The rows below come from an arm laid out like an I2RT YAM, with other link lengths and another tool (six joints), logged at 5 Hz.
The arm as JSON. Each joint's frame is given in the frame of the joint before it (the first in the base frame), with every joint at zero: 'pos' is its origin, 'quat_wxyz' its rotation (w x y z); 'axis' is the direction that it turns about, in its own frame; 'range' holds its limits. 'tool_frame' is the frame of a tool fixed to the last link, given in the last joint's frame.
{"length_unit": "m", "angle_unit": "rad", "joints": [
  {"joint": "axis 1", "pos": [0.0, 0.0, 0.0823], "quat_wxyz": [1.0, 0.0, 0.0, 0.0], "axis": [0.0, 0.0, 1.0], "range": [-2.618, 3.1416]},
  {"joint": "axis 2", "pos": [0.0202, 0.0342, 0.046], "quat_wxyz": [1.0, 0.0, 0.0, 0.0], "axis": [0.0, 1.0, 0.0], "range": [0.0, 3.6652]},
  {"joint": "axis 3", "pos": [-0.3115, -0.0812, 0.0], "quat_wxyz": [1.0, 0.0, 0.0, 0.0], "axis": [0.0, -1.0, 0.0], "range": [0.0, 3.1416]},
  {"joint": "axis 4", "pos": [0.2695, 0.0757, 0.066], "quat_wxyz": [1.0, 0.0, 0.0, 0.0], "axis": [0.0, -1.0, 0.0], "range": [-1.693, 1.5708]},
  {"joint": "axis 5", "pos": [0.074, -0.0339, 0.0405], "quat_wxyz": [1.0, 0.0, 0.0, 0.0], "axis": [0.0, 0.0, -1.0], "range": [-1.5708, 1.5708]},
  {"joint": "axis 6", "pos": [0.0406, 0.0, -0.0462], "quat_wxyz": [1.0, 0.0, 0.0, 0.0], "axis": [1.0, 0.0, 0.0], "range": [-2.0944, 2.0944]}
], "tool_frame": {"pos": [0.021, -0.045, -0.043], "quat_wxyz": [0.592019, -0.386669, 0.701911, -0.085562]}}
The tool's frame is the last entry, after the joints.
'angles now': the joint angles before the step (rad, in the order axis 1, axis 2, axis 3, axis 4, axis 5, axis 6). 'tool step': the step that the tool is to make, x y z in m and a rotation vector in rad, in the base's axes. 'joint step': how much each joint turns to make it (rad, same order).
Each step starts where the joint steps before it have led.
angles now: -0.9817 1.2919 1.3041 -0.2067 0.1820 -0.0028
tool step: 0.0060 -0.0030 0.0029 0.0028 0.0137 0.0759
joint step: 0.0015 0.0100 0.0190 -0.0154 -0.0710 -0.0245
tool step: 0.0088 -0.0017 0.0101 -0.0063 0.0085 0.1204
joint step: 0.0033 0.0089 0.0413 -0.0301 -0.1127 -0.0336
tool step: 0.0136 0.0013 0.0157 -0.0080 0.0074 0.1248
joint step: 0.0202 0.0177 0.0696 -0.0511 -0.1004 -0.0310
